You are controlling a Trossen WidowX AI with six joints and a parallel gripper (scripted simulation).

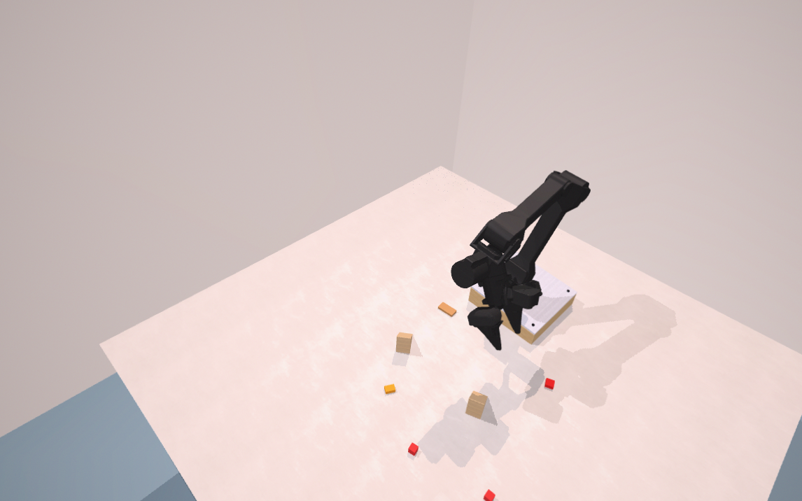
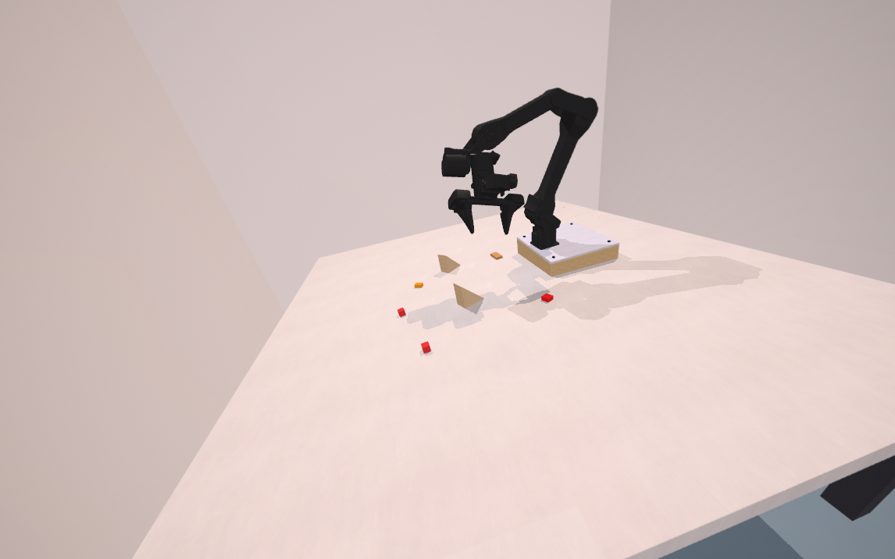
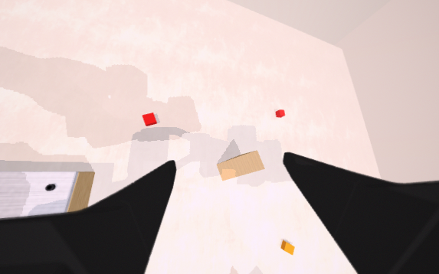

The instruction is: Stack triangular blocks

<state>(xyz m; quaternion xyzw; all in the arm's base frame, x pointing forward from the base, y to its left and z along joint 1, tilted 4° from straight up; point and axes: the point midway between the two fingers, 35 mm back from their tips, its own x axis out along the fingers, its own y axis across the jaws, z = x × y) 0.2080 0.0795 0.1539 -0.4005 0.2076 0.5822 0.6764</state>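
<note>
My gripper tip is now 90 mm short of the triangular block and 160 mm above it. Round my gripper tip: small orange block (190 mm ahead, 180 mm to the right, 170 mm below).
</note>
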